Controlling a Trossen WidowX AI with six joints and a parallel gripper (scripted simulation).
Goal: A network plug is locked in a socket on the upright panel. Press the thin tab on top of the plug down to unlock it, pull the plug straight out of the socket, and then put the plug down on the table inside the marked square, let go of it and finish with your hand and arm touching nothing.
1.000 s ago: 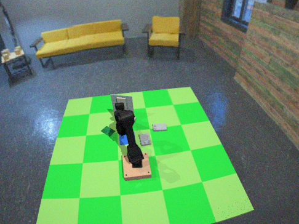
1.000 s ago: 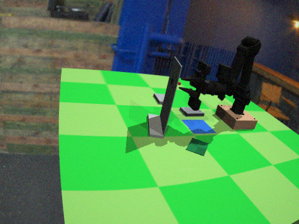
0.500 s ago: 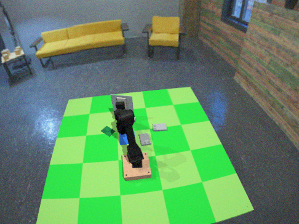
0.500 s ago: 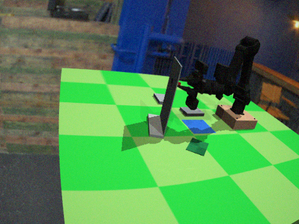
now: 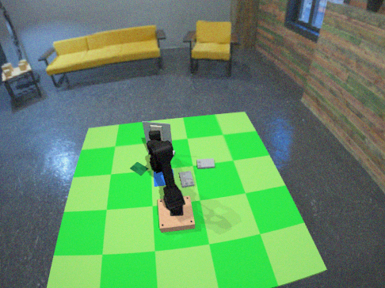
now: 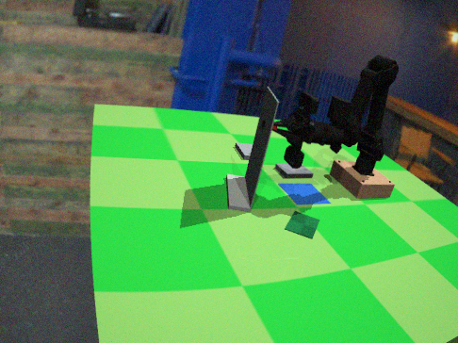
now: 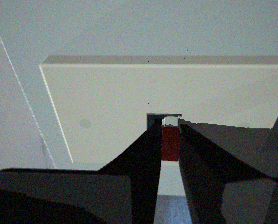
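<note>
Right now my gripper tip is 17 cm past the blue square, 3 cm to the left of it and 19 cm above it. Round my gripper tip: network plug (right at my gripper tip); grey panel (2 cm ahead, 7 cm below).
</note>
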